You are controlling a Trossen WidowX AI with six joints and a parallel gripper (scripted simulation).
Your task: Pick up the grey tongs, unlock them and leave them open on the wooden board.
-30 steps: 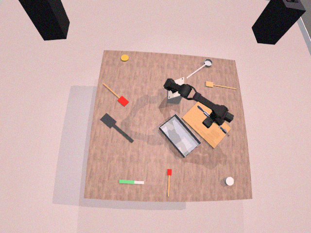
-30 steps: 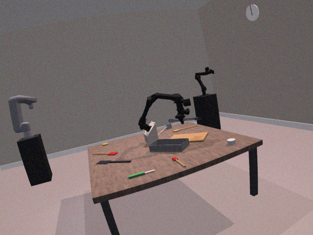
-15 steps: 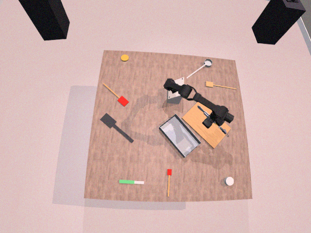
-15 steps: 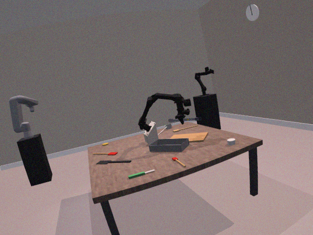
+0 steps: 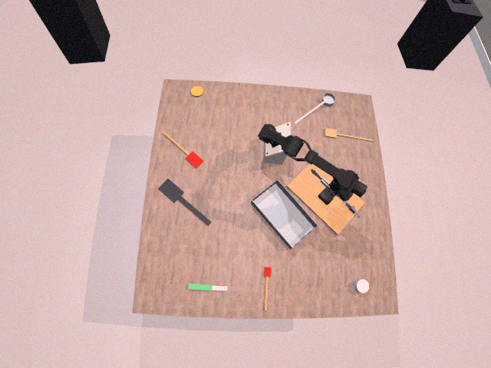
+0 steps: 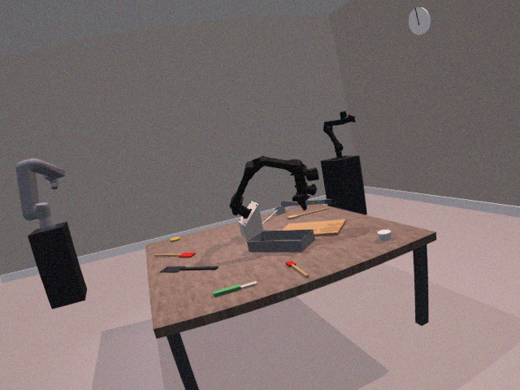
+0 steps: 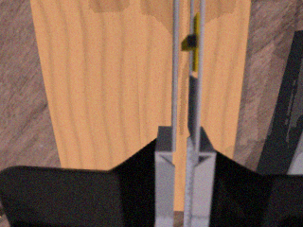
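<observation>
Now: the board 20 mm behind my gripper tip, 30 mm to the left of it and 120 mm below it. From my gripper tip the other things lie so: grey roasting tin 70 mm ahead, 210 mm to the right, 100 mm below; tong arm 40 mm above; black lock piece 40 mm ahead, 30 mm to the left, 40 mm above.
</observation>
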